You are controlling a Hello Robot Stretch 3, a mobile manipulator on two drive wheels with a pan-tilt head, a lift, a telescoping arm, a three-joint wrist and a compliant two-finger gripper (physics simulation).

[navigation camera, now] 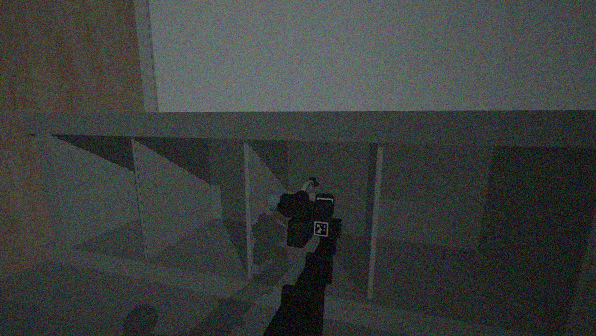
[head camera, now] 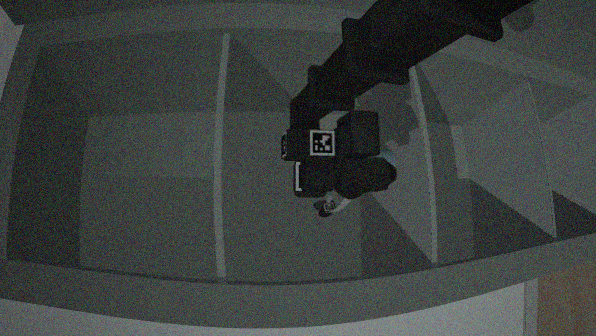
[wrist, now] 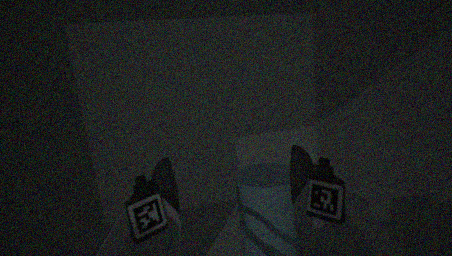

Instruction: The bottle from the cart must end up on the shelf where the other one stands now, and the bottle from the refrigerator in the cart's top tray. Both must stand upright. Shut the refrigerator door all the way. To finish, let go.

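Observation:
A pale blue bottle stands upright in the wrist view, low and right of centre, with dark curved shadow lines on its side. A small bluish part of the bottle also shows beside the gripper in the head view and the navigation view. My gripper is open. The bottle is between its fingers, off to the right, close to the right finger, which overlaps its edge; contact cannot be told. The gripper reaches into a compartment of the grey shelf unit. No cart or refrigerator can be made out.
Thin upright dividers stand on both sides of the gripper, one close to the bottle. The shelf unit's thick top board runs above the arm in the navigation view. A wood-coloured surface shows past the unit. The pictures are dark and grainy.

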